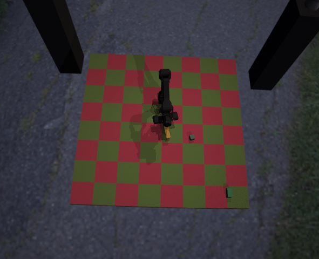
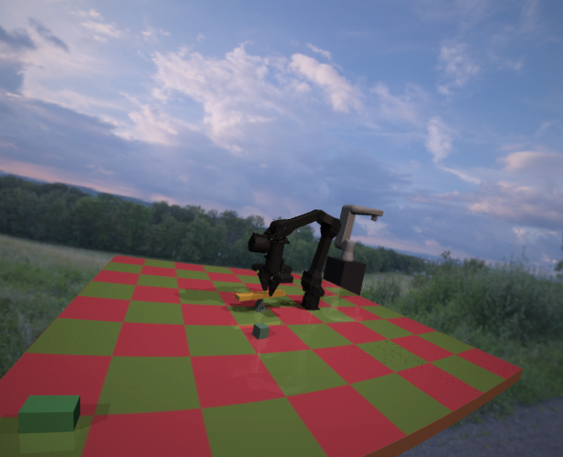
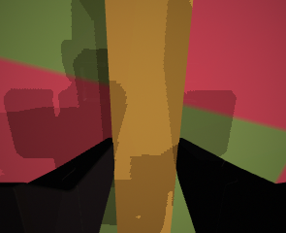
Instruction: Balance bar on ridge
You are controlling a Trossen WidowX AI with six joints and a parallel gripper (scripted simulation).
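The orange bar is 30 mm ahead of my gripper tip and 10 mm to the left of it. Round my gripper tip: dark green cube: 100 mm ahead, 210 mm to the left, 40 mm below.
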